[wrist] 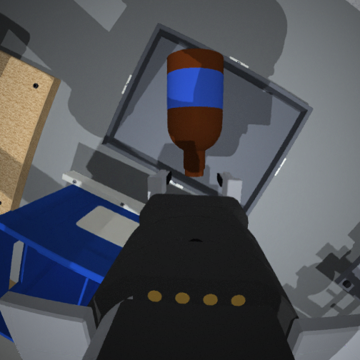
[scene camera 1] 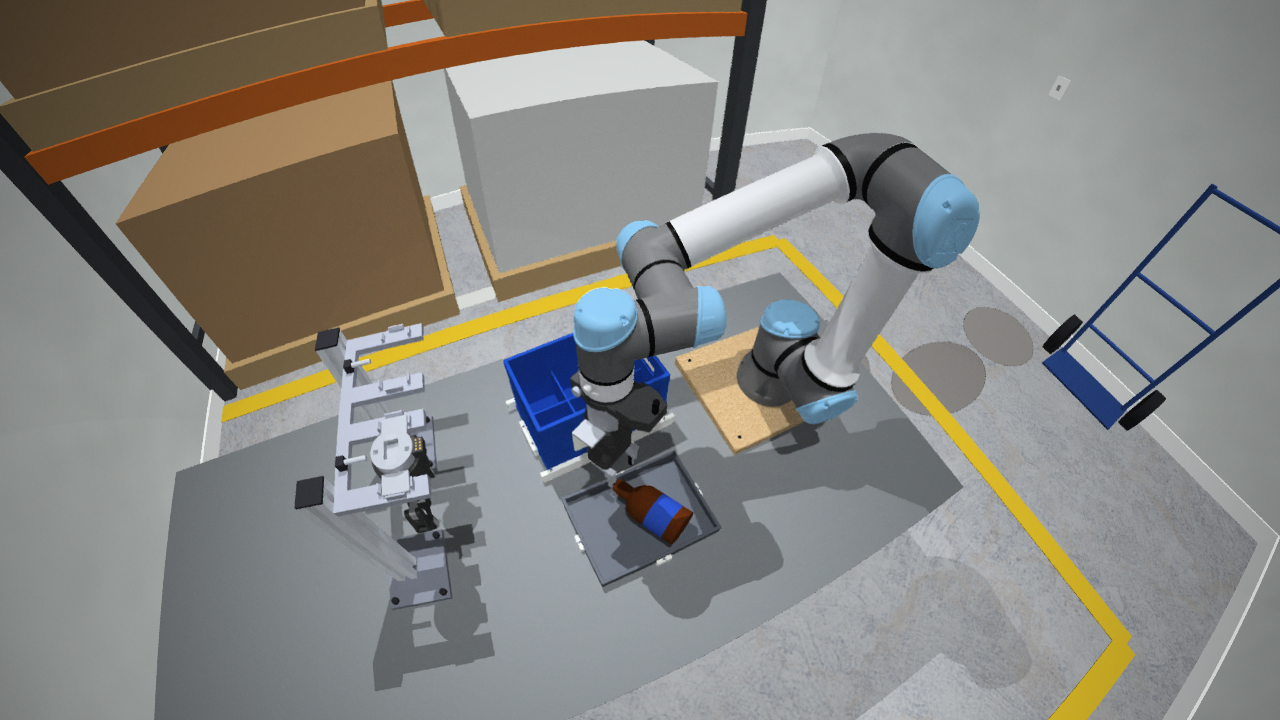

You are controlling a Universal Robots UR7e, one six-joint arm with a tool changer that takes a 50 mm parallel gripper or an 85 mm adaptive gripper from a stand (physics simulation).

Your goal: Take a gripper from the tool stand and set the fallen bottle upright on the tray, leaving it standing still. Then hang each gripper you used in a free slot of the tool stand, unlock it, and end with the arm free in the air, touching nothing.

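Seen in the pictures: arm's base, origin of its link: [scene camera 1: 767,379].
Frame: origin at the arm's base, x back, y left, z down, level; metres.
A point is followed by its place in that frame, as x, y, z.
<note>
The brown bottle with a blue label [scene camera 1: 660,516] {-0.377, 0.236, -0.051} [wrist: 195,90] lies on its side on the grey tray [scene camera 1: 601,528] {-0.479, 0.197, 0.019} [wrist: 142,112], its neck toward the blue crate side. My gripper [scene camera 1: 621,469] [wrist: 195,180] is on the arm, pointing down over the crate-side edge of the tray. Its fingers are open, with a gap between them, near the end of the bottle's neck in the wrist view. How far above the neck they are is hard to tell. The tool stand [scene camera 1: 343,420] {-0.831, 0.043, -0.318} is left of the tray in the scene view, with another gripper [scene camera 1: 418,516] hanging in it.
A blue divided crate [scene camera 1: 528,416] {-0.550, -0.026, -0.095} [wrist: 55,210] stands right beside the tray, close to the gripper. The arm's wooden base board [scene camera 1: 716,394] {-0.135, -0.006, 0.001} [wrist: 25,125] is beyond it. A rack [scene camera 1: 572,44] with large boxes stands behind, and a blue hand truck [scene camera 1: 1083,389] at the right.
</note>
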